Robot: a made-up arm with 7 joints.
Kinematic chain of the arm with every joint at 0, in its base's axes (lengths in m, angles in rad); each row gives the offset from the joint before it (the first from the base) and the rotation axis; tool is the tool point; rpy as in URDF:
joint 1: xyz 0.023 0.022 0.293 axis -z
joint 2: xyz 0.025 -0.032 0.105 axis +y
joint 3: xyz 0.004 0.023 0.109 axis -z
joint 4: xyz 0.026 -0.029 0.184 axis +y
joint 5: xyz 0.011 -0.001 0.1 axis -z
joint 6: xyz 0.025 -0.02 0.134 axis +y
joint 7: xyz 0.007 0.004 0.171 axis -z
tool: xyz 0.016 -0.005 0.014 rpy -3.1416 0 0
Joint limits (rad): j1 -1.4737..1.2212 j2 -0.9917..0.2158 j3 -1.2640..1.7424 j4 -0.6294..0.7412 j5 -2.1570..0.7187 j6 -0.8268..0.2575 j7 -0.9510..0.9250
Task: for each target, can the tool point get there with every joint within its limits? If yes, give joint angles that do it. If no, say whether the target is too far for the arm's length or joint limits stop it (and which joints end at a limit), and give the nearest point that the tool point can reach.
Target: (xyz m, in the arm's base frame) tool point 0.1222 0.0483 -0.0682
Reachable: no: joint limits stop it (at a limit: joint 1, joint 2, joint 4, joint 6, joint 7) | nearest point -0.1105 0.5724 0.4752 | short by 0.790 m
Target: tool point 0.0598 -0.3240 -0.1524
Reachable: no: joint limits stop it (at a limit: joint 1, joint 2, joint 4, joint 6, joint 7) | nearest point 0.0016 -0.5467 0.4676 | short by 0.661 m
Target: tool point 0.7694 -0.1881 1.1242
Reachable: no: too far | nearest point 0.4766 -0.1057 0.9174 | short by 0.368 m
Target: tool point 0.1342 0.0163 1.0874
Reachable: yes | joints -0.5217 -0.0633 -0.6697 0.0665 -1.1295 -0.6795 0.1836
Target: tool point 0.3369 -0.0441 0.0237
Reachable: no: joint limits stop it (at a limit: joint 1, joint 2, joint 3, joint 4, joint 5, joint 6, joint 7) | nearest point 0.3068 -0.4852 0.5458 | short by 0.684 m
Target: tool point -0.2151 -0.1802 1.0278
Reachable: yes | joints -0.6229 -0.4771 1.3925 -0.0976 -1.6181 -0.1920 -0.1595
